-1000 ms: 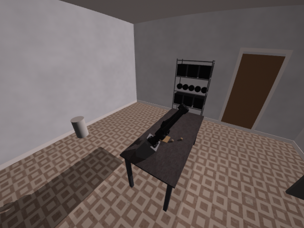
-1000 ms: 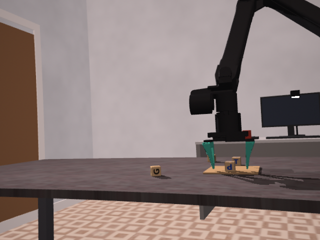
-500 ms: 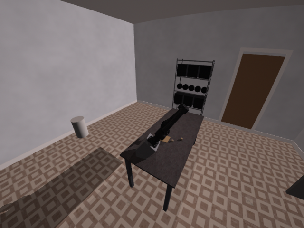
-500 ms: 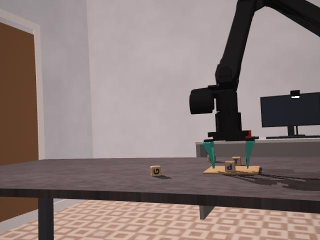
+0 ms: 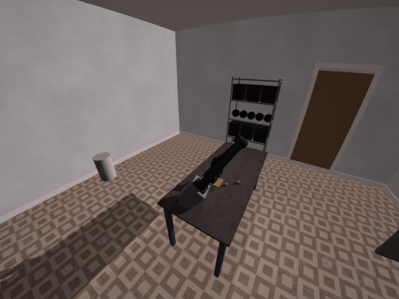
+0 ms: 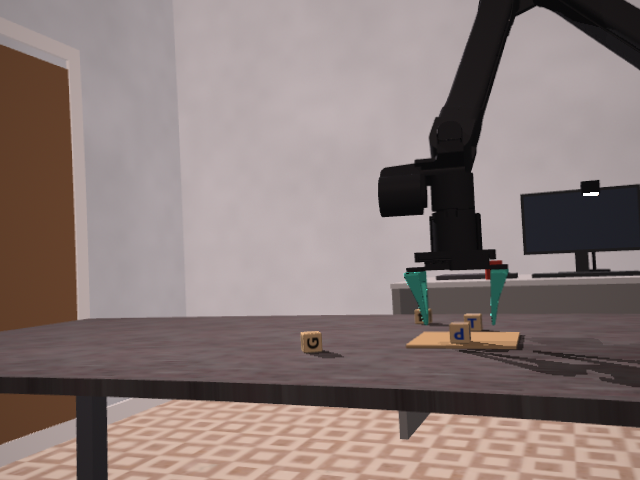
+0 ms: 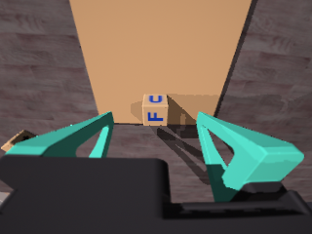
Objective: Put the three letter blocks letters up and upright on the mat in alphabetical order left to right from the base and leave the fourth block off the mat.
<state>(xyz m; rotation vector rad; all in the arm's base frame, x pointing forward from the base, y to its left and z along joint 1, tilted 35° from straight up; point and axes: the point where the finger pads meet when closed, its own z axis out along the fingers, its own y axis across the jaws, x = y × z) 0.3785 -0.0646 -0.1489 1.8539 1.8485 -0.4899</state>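
The mat lies 40 mm to the right of my hand and 30 mm below it. Also, from my hand: block: 160 mm to the right, 20 mm below, 10 mm behind.
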